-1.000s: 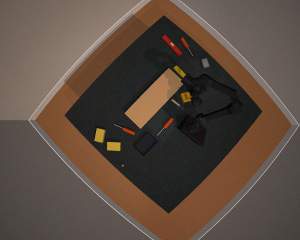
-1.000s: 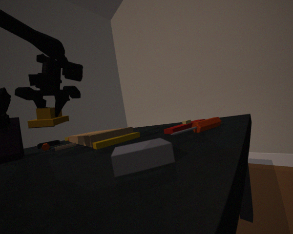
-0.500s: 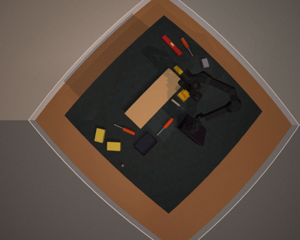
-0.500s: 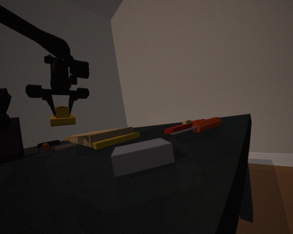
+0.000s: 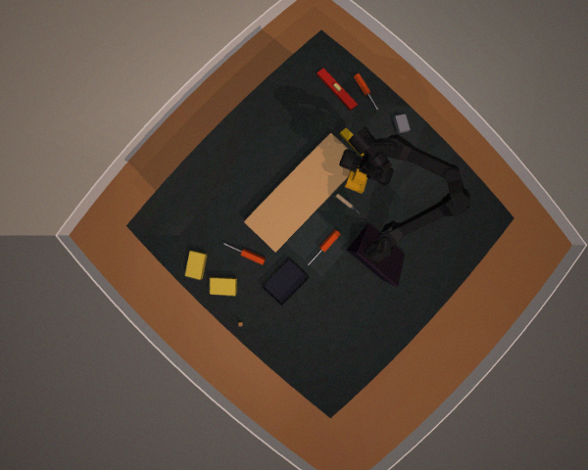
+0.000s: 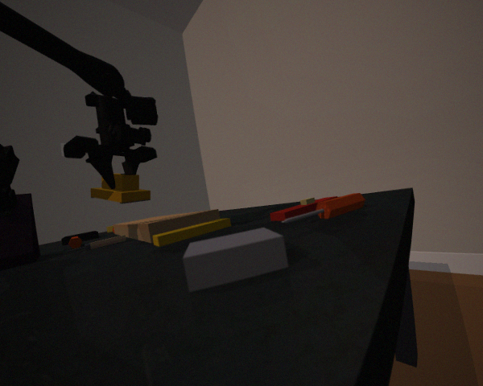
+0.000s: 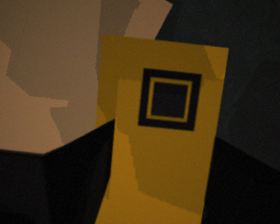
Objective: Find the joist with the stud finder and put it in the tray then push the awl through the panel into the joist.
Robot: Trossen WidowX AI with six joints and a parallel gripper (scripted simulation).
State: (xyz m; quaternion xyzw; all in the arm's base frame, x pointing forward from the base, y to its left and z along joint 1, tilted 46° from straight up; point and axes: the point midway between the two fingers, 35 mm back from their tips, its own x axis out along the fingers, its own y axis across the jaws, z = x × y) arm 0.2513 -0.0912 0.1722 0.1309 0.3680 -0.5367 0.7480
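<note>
The stud finder light is 10 mm ahead of my gripper tip, 30 mm to the right of it and 30 mm above it. Also, from my gripper tip: awl (70 mm behind, 90 mm to the left, 120 mm below); then yellow stud finder (10 mm to the right, 20 mm above); then yellow bar (100 mm ahead, 120 mm to the right, 120 mm below).
</note>
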